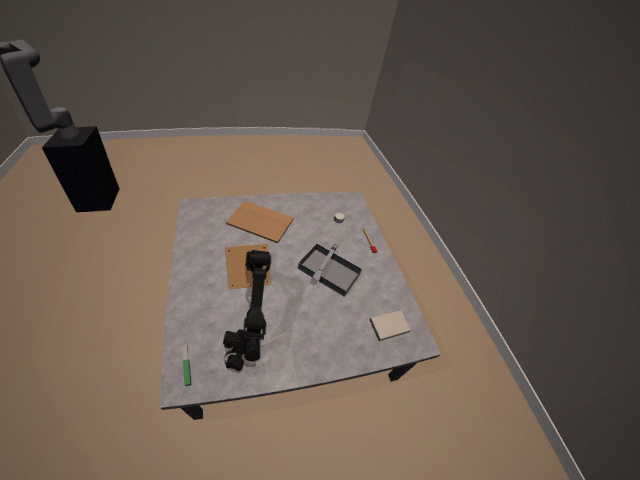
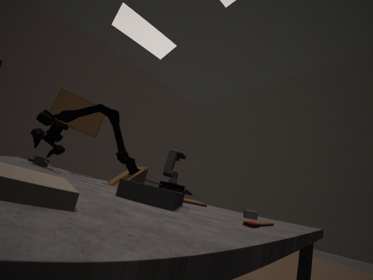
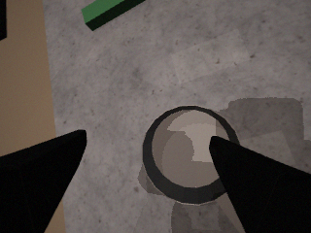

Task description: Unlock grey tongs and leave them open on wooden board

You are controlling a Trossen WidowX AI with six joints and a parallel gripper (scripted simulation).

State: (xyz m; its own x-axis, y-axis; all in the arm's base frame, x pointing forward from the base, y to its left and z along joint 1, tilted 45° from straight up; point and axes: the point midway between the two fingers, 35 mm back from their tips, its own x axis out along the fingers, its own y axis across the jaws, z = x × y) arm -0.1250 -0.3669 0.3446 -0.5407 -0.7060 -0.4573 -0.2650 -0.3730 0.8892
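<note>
My gripper tip is 56 cm short of the grey roasting tin, 45 cm to the right of it and 4 cm above it. The rest, counted from my gripper tip: wooden board: 21 cm ahead, 89 cm to the left, 6 cm below; beige block: 79 cm ahead, 7 cm to the left, 6 cm below; red-handled tool: 88 cm ahead, 64 cm to the left, 6 cm below.
</note>
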